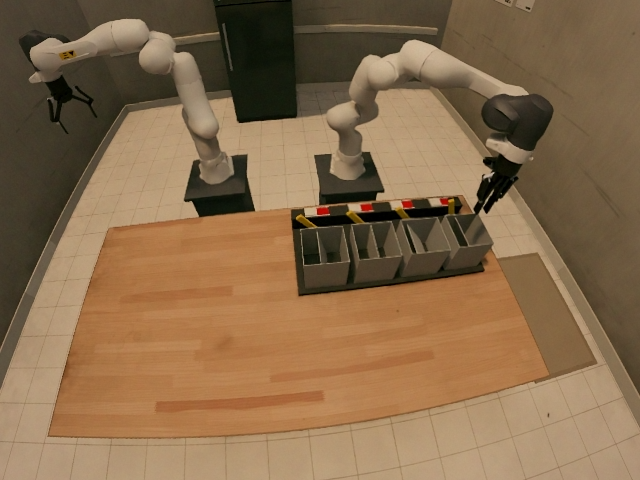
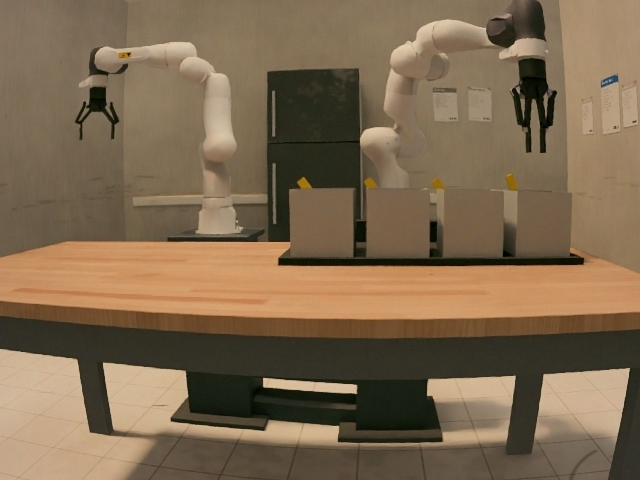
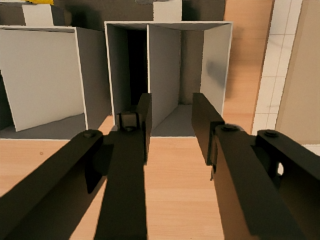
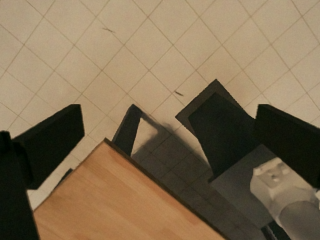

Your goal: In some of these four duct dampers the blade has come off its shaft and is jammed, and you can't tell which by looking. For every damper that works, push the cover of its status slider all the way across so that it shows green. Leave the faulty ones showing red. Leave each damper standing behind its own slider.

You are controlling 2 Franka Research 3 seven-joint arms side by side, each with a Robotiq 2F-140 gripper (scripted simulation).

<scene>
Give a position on a damper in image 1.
At 375, 268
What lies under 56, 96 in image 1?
The right gripper.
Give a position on a damper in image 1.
At 464, 253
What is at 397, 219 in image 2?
A damper.
</scene>
